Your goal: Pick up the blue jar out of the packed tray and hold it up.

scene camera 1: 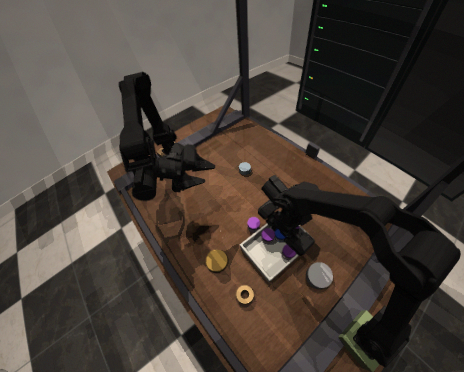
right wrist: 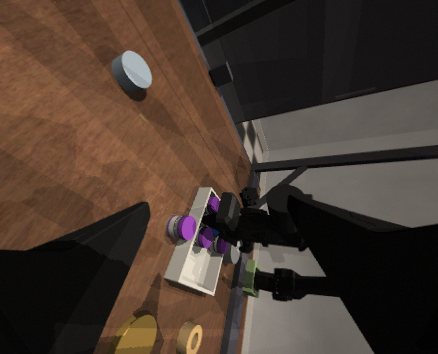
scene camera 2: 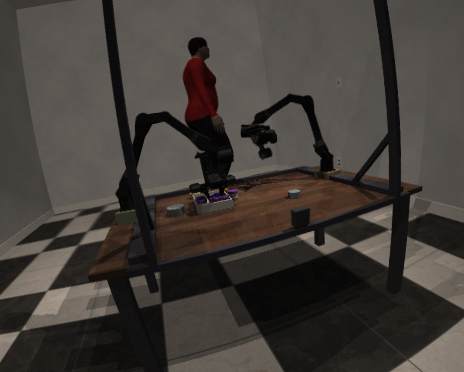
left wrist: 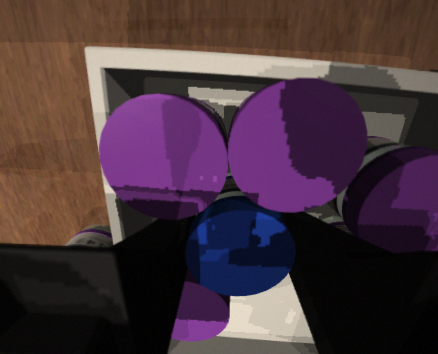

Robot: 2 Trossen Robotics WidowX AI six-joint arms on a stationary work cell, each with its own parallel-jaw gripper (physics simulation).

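Places are measured from the left arm's base along level axes (x down, y ahead, z right), in metres.
Pixels of known places: left gripper, fingertip midpoint: (scene camera 1: 280,235) (right wrist: 204,223) (left wrist: 234,207); right gripper, fingertip midpoint: (scene camera 1: 209,174) (right wrist: 219,204) (scene camera 2: 259,151); left arm's base, origin of the base link: (scene camera 1: 369,339) (right wrist: 256,279) (scene camera 2: 128,208); right arm's base, origin of the base link: (scene camera 1: 170,150) (scene camera 2: 327,170).
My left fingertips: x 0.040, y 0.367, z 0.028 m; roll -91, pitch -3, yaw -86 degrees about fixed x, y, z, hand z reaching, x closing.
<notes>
For each thing: its middle in the pictures, then the offset to it from my left fingertips.
- blue jar, body centre: (left wrist: 236,226) (right wrist: 209,224) (scene camera 1: 280,234) dz -0.002, dx -0.015, dy -0.001 m
- packed tray, body centre: (left wrist: 256,247) (right wrist: 200,238) (scene camera 1: 276,245) (scene camera 2: 212,204) dz -0.031, dx +0.007, dy -0.018 m
- loose purple-lidded jar, body centre: (right wrist: 180,226) (scene camera 1: 253,225) (scene camera 2: 233,195) dz -0.049, dx -0.010, dy +0.082 m
- gold disc, body centre: (right wrist: 134,343) (scene camera 1: 216,260) dz -0.218, dx +0.004, dy +0.061 m
- tan ring, body centre: (right wrist: 189,338) (scene camera 1: 244,294) dz -0.207, dx -0.002, dy -0.076 m
- grey round tin, body centre: (right wrist: 231,249) (scene camera 1: 319,275) (scene camera 2: 175,210) dz +0.002, dx -0.005, dy -0.172 m
- pale blue cylinder, body centre: (right wrist: 132,72) (scene camera 2: 294,193) (scene camera 1: 244,168) dz +0.087, dx -0.002, dy +0.309 m
The blue jar (scene camera 1: 280,234) (left wrist: 240,252) (right wrist: 216,232) is low in the packed tray (scene camera 1: 256,264) (scene camera 2: 215,206) (left wrist: 150,56), among several purple-lidded jars (left wrist: 162,155) (scene camera 1: 289,251). My left gripper (left wrist: 234,207) (scene camera 2: 216,190) reaches down into the tray. Its two dark fingers are against opposite sides of the blue jar, so it is shut on it. The jar's lower body is hidden below its lid and the fingers. My right gripper (scene camera 1: 209,173) is open and empty, high above the table at the left in scene camera 1.
A loose purple-lidded jar (scene camera 1: 253,223) (scene camera 2: 233,193) (right wrist: 186,227) stands just outside the tray. A gold disc (scene camera 1: 216,260), a tan ring (scene camera 1: 238,298), a grey round tin (scene camera 1: 320,275) (scene camera 2: 175,210) and a pale blue cylinder (scene camera 1: 245,168) (scene camera 2: 294,194) (right wrist: 134,71) are on the table.
</notes>
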